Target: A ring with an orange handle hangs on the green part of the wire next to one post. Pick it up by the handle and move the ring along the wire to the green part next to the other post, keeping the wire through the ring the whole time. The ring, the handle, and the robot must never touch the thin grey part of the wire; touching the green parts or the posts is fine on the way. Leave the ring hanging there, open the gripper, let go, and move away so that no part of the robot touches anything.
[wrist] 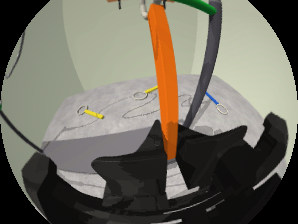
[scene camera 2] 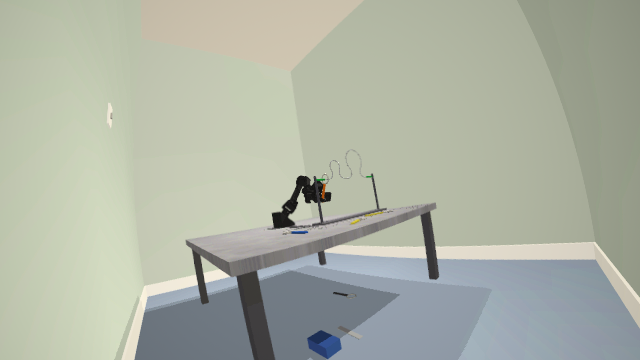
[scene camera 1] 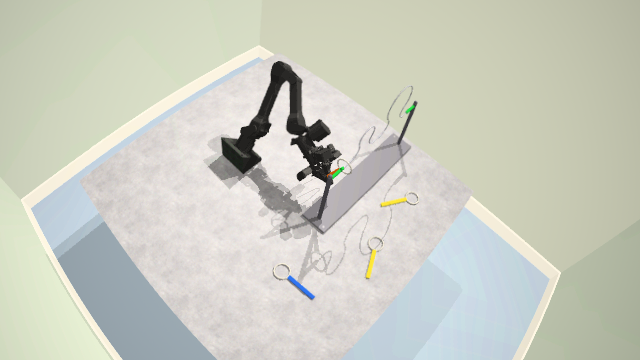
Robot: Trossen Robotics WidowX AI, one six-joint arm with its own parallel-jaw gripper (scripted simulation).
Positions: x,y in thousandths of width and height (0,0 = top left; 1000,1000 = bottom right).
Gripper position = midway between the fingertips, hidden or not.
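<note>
My gripper is here where I can see it, at (scene camera 1: 518,512), and the wrist view shows the gripper as well (wrist: 539,547).
</note>
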